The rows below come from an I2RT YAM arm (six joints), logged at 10 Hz.
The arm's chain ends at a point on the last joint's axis. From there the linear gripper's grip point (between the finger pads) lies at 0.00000 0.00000 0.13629 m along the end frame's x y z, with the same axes.
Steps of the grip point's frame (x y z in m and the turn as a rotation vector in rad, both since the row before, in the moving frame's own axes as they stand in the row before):
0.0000 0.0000 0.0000 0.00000 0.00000 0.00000
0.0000 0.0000 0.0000 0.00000 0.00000 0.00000
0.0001 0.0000 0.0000 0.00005 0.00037 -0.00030
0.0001 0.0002 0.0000 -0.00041 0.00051 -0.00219
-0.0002 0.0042 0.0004 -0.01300 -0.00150 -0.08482
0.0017 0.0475 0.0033 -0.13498 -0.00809 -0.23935
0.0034 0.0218 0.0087 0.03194 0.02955 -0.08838
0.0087 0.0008 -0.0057 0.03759 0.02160 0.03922
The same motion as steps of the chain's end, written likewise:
0.0000 0.0000 0.0000 0.00000 0.00000 0.00000
0.0000 0.0000 0.0000 0.00000 0.00000 0.00000
0.0000 0.0000 0.0000 0.00005 0.00037 -0.00030
0.0000 0.0001 0.0000 -0.00041 0.00051 -0.00219
-0.0001 0.0024 0.0004 -0.01300 -0.00150 -0.08482
0.0006 0.0292 0.0045 -0.13498 -0.00809 -0.23935
-0.0004 0.0263 0.0088 0.03194 0.02955 -0.08838
0.0057 0.0059 -0.0056 0.03759 0.02160 0.03922

